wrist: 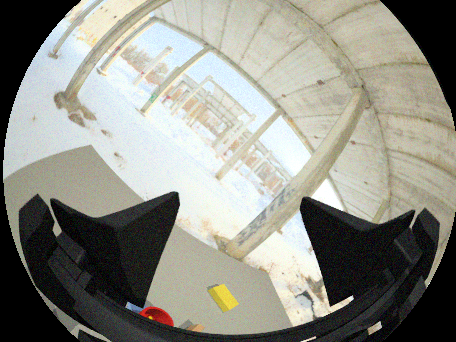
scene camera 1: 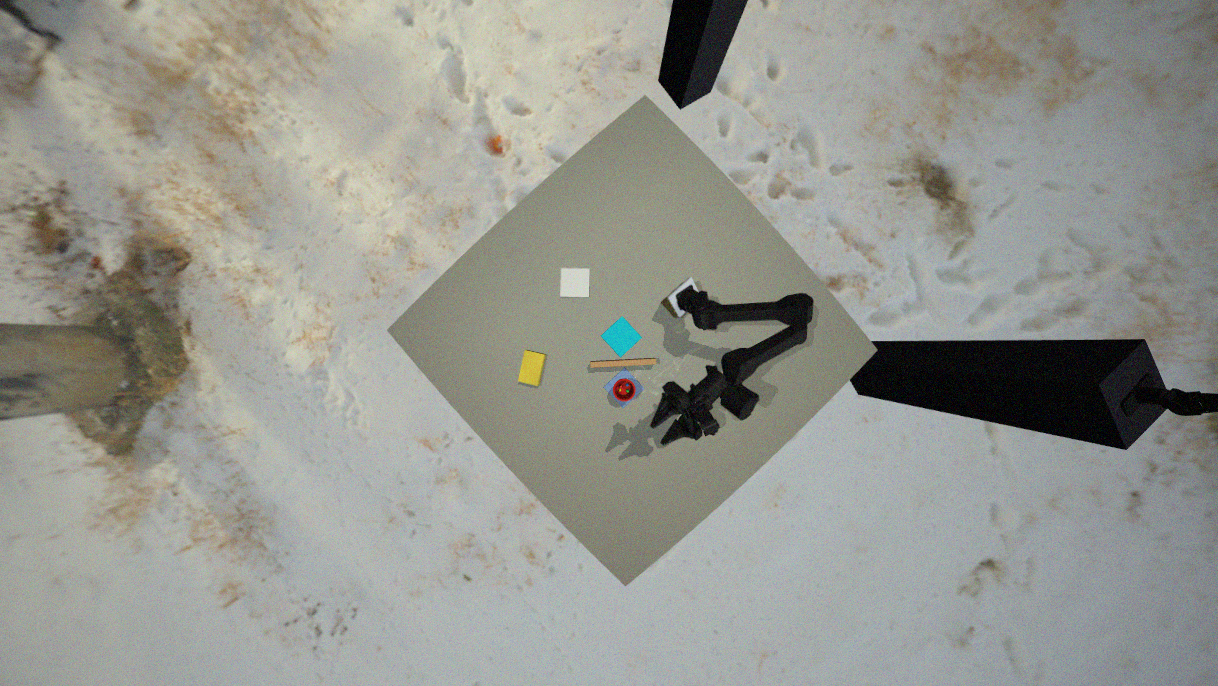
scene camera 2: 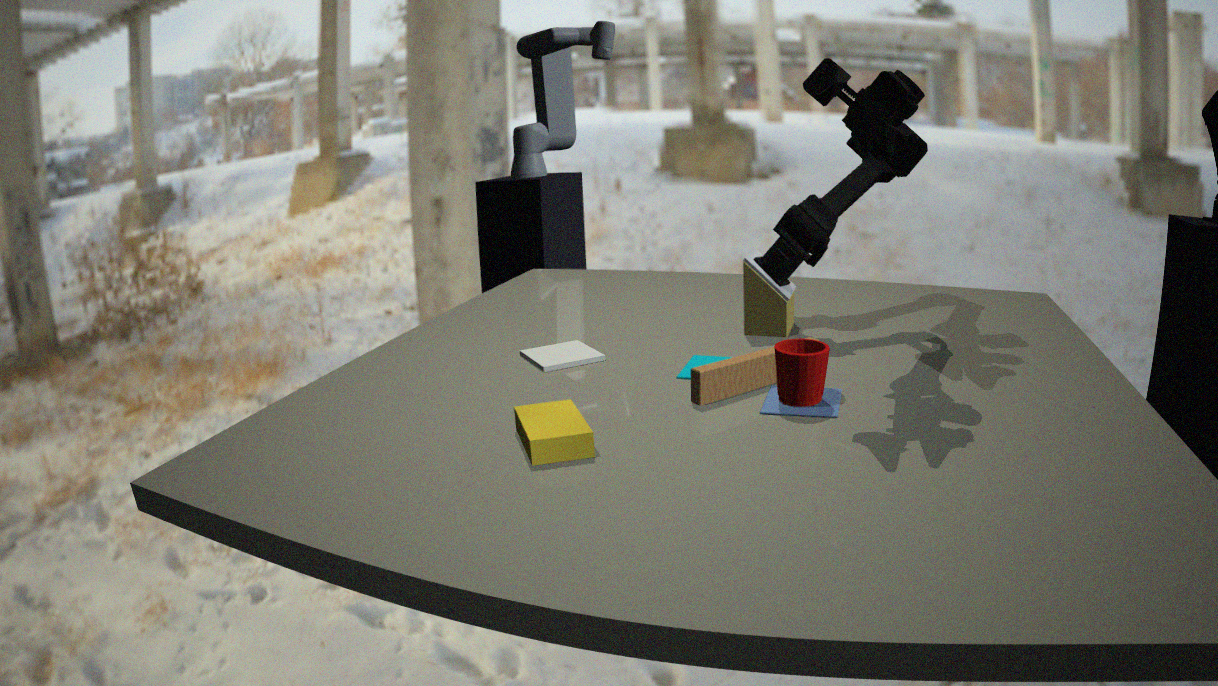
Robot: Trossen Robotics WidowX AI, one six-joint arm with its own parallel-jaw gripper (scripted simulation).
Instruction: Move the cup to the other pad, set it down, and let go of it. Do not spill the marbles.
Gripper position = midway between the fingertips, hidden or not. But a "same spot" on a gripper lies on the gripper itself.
my gripper: wrist; scene camera 1 656,435; scene camera 2
flat white tile: scene camera 1; scene camera 2; not seen in the wrist view (out of frame)
same spot on my gripper: (scene camera 2: pixel 894 142) = (wrist: pixel 107 278)
same spot on flat white tile: (scene camera 2: pixel 547 358) = (scene camera 1: pixel 566 286)
